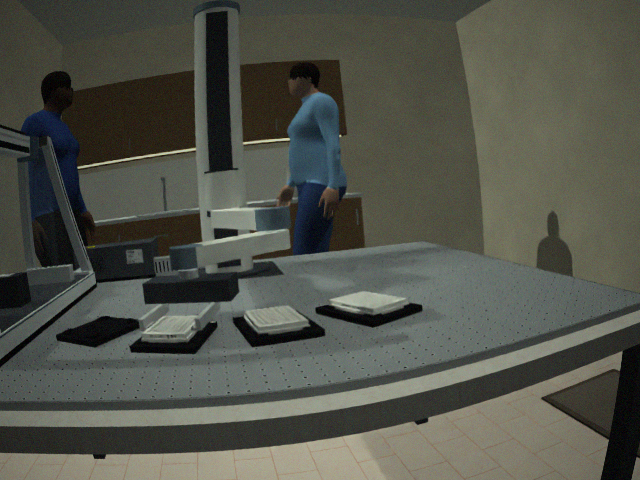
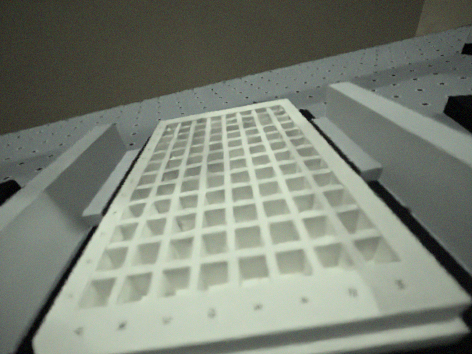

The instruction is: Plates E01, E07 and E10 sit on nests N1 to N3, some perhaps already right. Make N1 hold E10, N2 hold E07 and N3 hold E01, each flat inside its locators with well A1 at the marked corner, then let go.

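Places are measured from the arm's base along level axes (x ahead, y left, z up), in centimetres.
Pixels of known places: gripper, fingertip midpoint: (image 1: 168,325) (image 2: 222,124).
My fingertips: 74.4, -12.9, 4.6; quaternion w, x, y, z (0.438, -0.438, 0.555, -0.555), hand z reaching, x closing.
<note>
Behind a point stands the place of what it marks, as x, y, z.
My gripper (image 1: 170,328) @(74.4, -12.9, 4.6) (image 2: 222,124) @(74.4, -12.9, 4.6) is shut on a white multiwell plate (image 1: 173,324) @(72.1, -12.2, 4.1) (image 2: 230,200) @(69.6, -11.8, 4.0), one finger along each long side. The plate looks level, at or very slightly above the second black nest from the left (image 1: 162,348) @(80.1, -13.9, 2.2); whether it touches is not clear. Another white plate (image 1: 276,316) @(71.4, 6.0, 3.7) rests on the third nest (image 1: 289,338) @(79.5, 6.8, 1.9), and another (image 1: 368,299) @(68.2, 23.1, 3.9) on the rightmost nest (image 1: 372,320) @(77.7, 20.8, 2.5). Plate names, nest names and marked corners cannot be read; the small characters on the held plate's rim are blurred.
A black nest (image 1: 95,330) @(66.6, -29.6, 2.5) without a plate lies left of the held plate. A framed enclosure (image 1: 67,206) @(8.3, -51.6, 27.6) stands at the far left, and a dark grey box (image 1: 116,260) @(-3.5, -38.4, 8.1) behind the nests. The arm's column (image 1: 219,191) @(22.4, -1.0, 25.7) rises at the back. Two people stand behind the table (image 1: 439,289) @(58.9, 41.8, 1.3).
</note>
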